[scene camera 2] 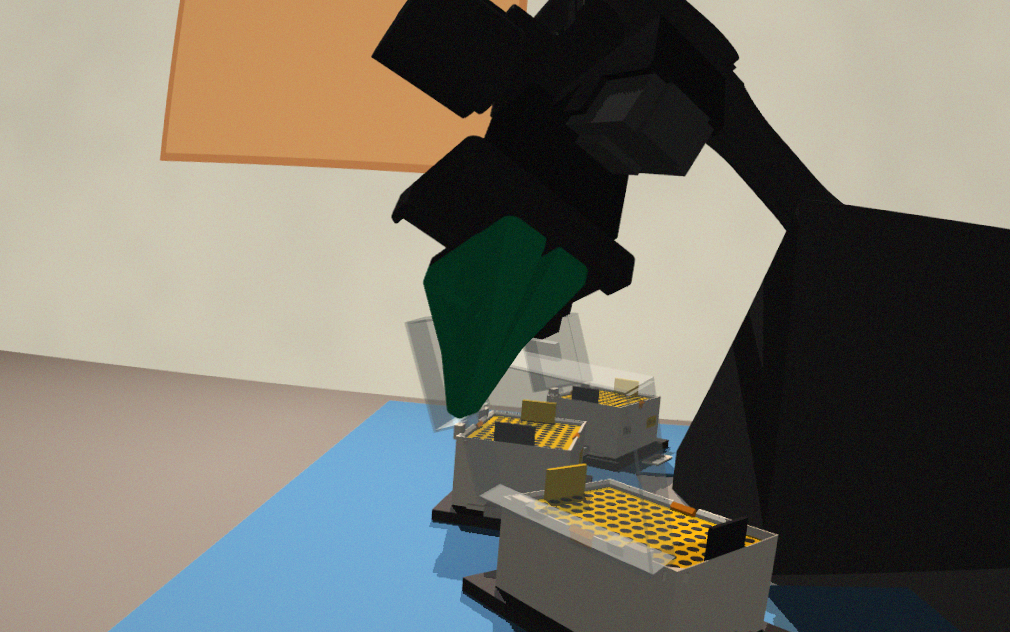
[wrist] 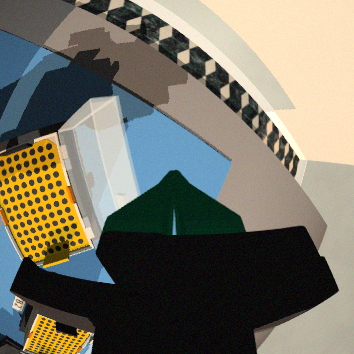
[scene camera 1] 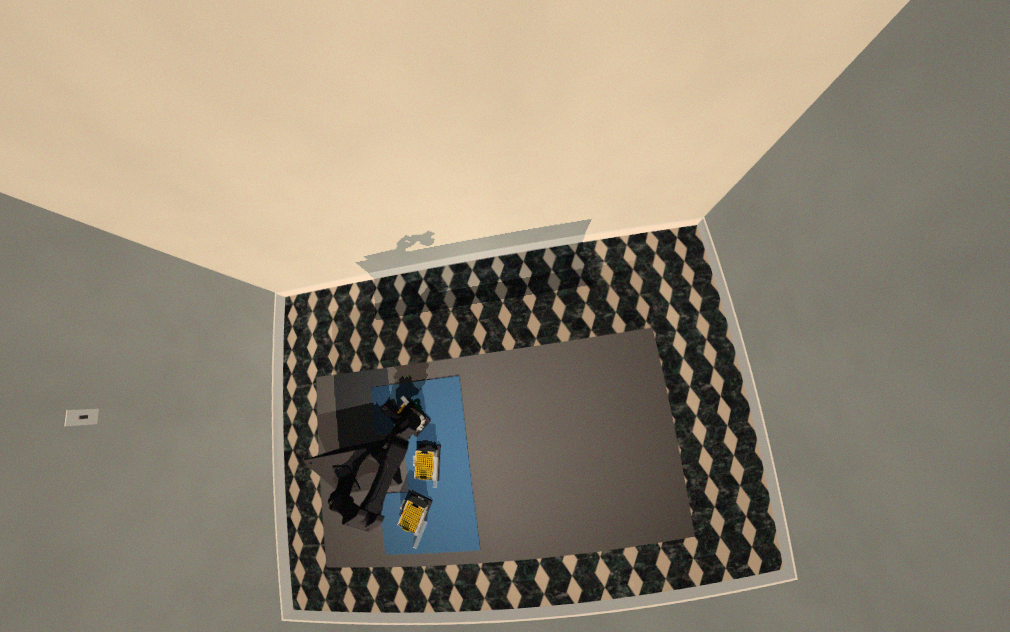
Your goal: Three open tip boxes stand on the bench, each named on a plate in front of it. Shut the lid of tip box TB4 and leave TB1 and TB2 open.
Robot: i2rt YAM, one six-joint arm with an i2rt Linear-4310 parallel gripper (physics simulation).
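Frame: origin at the arm's base, x ahead, y left, z up, level; centimetres.
Seen in the pictures: gripper, fingertip midpoint: (scene camera 2: pixel 462 413) (wrist: pixel 173 177) (scene camera 1: pixel 418 399); arm's base at its link origin: (scene camera 2: pixel 914 379) (scene camera 1: pixel 347 477).
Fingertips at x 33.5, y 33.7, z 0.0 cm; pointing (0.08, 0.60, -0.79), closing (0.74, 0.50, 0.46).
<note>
Pixels of each thing's top centre, then the offset from my fingertips to it. "spot": a spot on its surface instead. Level surfaces: height alone.
- TB4 at its top centre: (scene camera 2: pixel 640 492) (wrist: pixel 30 211) (scene camera 1: pixel 405 418) dx -8.1, dy -8.8, dz -4.9 cm
- middle box at its top centre: (scene camera 2: pixel 528 411) (wrist: pixel 55 350) (scene camera 1: pixel 422 466) dx -0.2, dy -29.1, dz -4.9 cm
- blue mat at its surface level: dz -12.4 cm
- grey-brown bench at its surface level: dz -12.6 cm
- middle box's raised clear lid at a spot on its surface: (scene camera 2: pixel 420 365) spot: dx +7.6, dy -23.6, dz -1.3 cm
- small name plate at a spot on its surface: (wrist: pixel 18 303) spot: dx -6.8, dy -29.2, dz -12.2 cm
TB4 (scene camera 1: pixel 402 406) (scene camera 2: pixel 618 432) (wrist: pixel 40 200) is the box at the far end of the row, with a yellow tip rack inside. The arm mostly covers it in scene camera 1. Its clear lid (scene camera 2: pixel 579 350) (wrist: pixel 107 145) stands open. My gripper (scene camera 2: pixel 460 413) (wrist: pixel 173 177) is shut and empty, green fingertips together and pointing down, beside the lid's outer side in the wrist view. Contact cannot be told. The middle box (scene camera 1: pixel 425 463) (scene camera 2: pixel 484 465) (wrist: pixel 57 337) and the near box (scene camera 1: pixel 412 515) (scene camera 2: pixel 633 588) are TB1 and TB2, both open; which is which is unclear.
The boxes stand on a blue mat (scene camera 1: pixel 450 514) (scene camera 2: pixel 297 521) (wrist: pixel 200 165) on a grey-brown bench (scene camera 1: pixel 566 447). The middle box's raised clear lid (scene camera 2: pixel 420 365) stands close by the fingertips in scene camera 2. A small name plate (wrist: pixel 18 303) shows at the wrist view's lower left. The arm's base is left of the boxes in scene camera 1.
</note>
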